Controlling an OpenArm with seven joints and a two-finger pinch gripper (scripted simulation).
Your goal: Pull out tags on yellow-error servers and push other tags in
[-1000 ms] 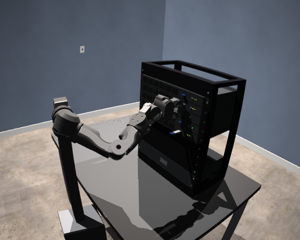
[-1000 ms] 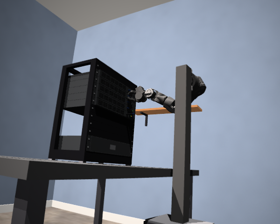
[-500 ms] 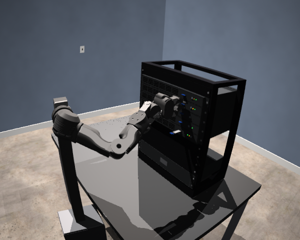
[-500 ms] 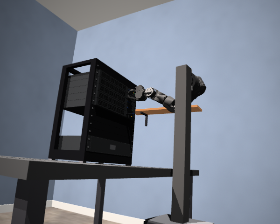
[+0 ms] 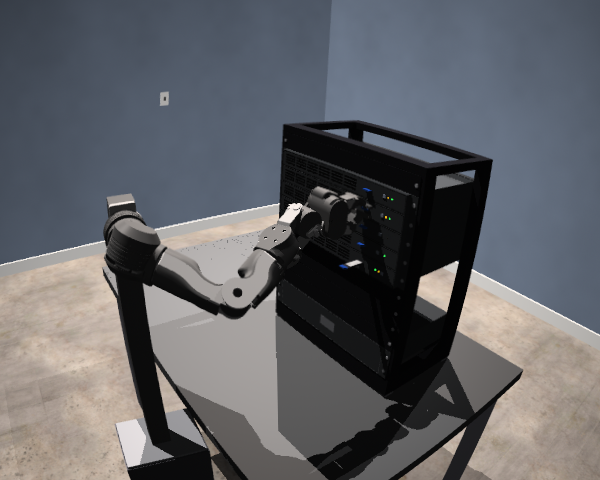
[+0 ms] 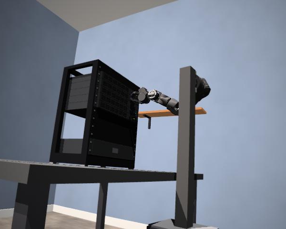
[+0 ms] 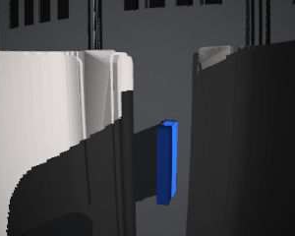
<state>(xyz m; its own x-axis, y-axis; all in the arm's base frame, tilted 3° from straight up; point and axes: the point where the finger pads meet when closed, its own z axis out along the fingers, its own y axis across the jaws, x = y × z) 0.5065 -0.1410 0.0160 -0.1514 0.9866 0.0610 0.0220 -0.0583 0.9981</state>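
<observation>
The blue information tag lies 50 mm ahead of my hand and 10 mm to the left of it. From my hand the other things lie so: base plate (510 mm behind, 170 mm to the left, 720 mm below).
</observation>
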